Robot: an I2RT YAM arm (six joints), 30 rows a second.
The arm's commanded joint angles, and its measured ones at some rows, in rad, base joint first. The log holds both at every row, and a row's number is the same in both.
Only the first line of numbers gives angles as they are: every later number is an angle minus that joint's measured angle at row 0.
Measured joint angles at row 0: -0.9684, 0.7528, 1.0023, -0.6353, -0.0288, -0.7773
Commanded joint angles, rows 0 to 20: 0.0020, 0.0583, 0.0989, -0.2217, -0.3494, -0.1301; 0.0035, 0.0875, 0.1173, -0.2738, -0.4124, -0.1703; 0.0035, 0.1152, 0.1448, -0.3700, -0.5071, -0.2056; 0.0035, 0.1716, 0.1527, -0.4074, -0.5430, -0.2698; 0.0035, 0.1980, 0.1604, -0.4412, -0.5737, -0.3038; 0.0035, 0.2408, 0.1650, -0.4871, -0.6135, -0.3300; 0.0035, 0.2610, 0.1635, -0.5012, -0.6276, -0.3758; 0.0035, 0.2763, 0.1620, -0.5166, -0.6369, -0.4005; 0.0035, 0.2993, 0.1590, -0.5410, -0.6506, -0.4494; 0.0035, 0.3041, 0.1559, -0.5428, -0.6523, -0.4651; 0.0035, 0.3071, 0.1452, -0.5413, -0.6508, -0.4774; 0.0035, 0.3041, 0.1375, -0.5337, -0.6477, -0.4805; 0.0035, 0.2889, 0.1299, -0.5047, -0.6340, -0.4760; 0.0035, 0.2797, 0.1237, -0.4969, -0.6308, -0.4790; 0.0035, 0.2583, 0.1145, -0.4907, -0.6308, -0.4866; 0.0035, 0.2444, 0.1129, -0.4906, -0.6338, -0.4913; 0.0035, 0.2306, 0.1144, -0.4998, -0.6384, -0.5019; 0.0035, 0.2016, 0.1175, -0.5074, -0.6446, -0.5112; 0.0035, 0.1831, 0.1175, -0.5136, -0.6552, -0.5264; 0.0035, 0.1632, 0.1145, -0.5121, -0.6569, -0.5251; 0.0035, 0.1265, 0.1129, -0.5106, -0.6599, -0.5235
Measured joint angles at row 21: 0.0031, 0.1976, 0.1133, -0.4937, -0.6065, -0.4810
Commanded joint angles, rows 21 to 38: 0.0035, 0.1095, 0.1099, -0.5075, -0.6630, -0.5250; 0.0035, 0.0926, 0.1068, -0.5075, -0.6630, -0.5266; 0.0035, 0.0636, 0.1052, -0.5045, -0.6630, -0.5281; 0.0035, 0.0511, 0.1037, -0.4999, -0.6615, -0.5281; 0.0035, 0.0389, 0.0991, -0.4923, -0.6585, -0.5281; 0.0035, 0.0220, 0.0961, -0.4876, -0.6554, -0.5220; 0.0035, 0.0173, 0.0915, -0.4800, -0.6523, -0.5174; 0.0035, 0.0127, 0.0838, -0.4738, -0.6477, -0.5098; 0.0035, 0.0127, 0.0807, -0.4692, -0.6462, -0.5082; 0.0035, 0.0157, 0.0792, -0.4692, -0.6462, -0.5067; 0.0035, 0.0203, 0.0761, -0.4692, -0.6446, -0.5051; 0.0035, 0.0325, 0.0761, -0.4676, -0.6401, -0.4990; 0.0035, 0.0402, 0.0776, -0.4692, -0.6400, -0.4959; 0.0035, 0.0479, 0.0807, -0.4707, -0.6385, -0.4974; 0.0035, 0.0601, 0.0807, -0.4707, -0.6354, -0.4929; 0.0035, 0.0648, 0.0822, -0.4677, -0.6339, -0.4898; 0.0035, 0.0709, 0.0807, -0.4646, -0.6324, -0.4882; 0.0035, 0.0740, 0.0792, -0.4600, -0.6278, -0.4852
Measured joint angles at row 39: 0.0031, 0.0649, 0.0805, -0.4872, -0.6249, -0.4989
